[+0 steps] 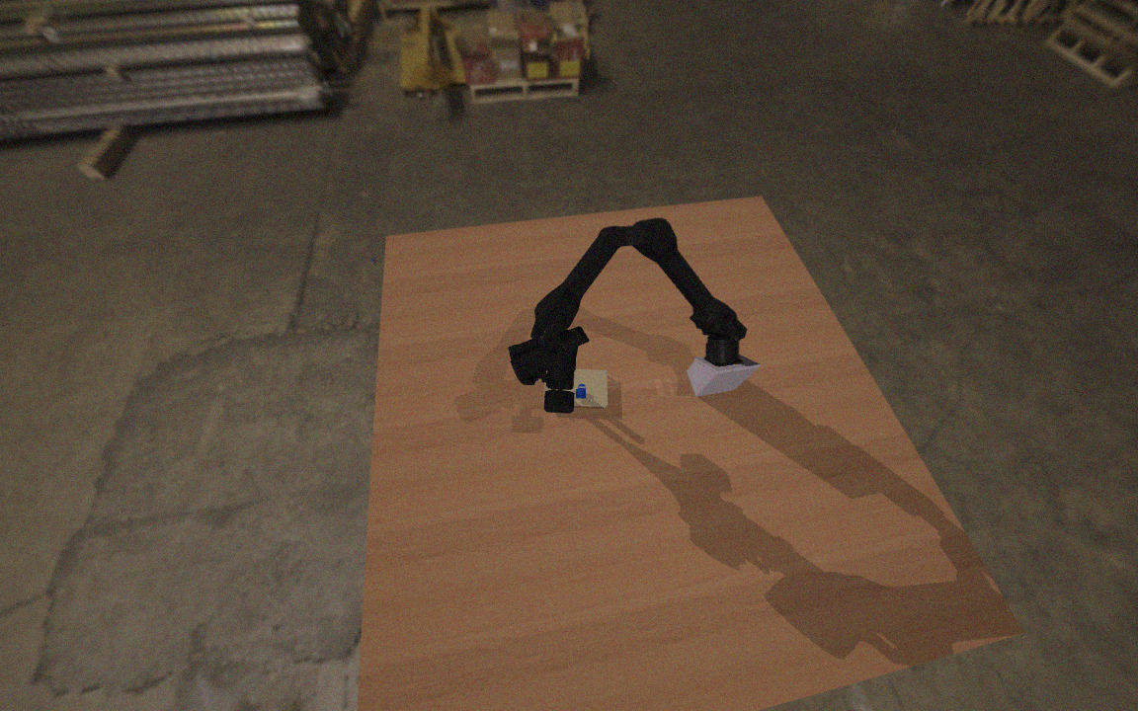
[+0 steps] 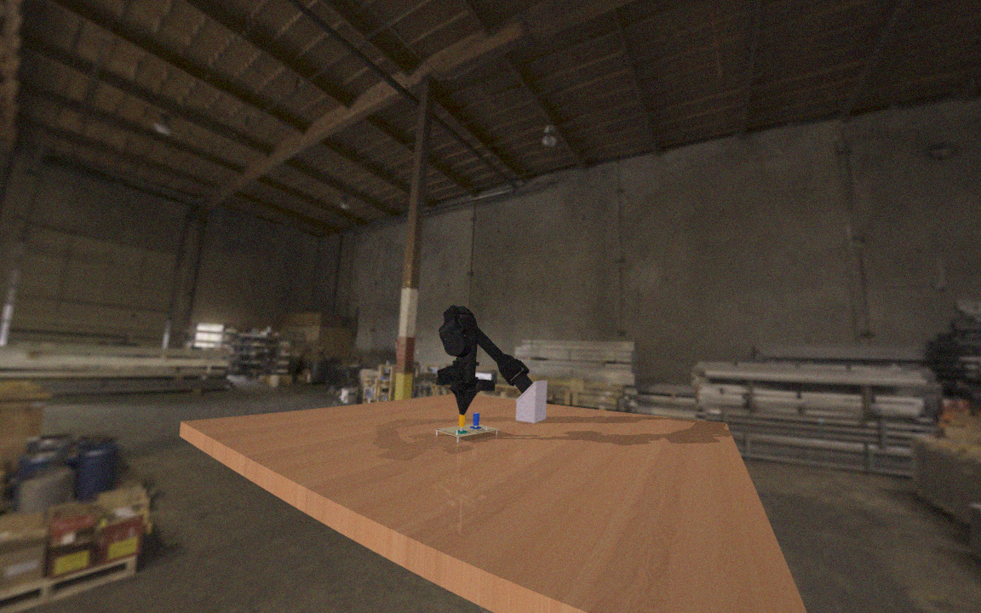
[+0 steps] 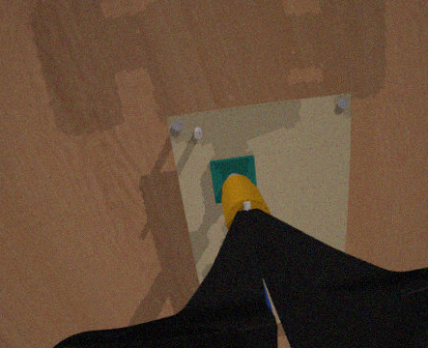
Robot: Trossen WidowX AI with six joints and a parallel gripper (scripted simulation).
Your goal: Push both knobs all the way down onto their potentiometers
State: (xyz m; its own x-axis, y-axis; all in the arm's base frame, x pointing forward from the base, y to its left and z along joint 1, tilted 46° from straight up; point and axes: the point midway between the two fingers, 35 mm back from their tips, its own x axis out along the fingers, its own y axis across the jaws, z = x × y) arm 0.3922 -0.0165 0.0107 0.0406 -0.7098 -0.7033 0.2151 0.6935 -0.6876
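The orange knob is 10 mm below my gripper tip. From my gripper tip the other things lie so: blue knob (50 mm behind, 10 mm to the left, 10 mm below).
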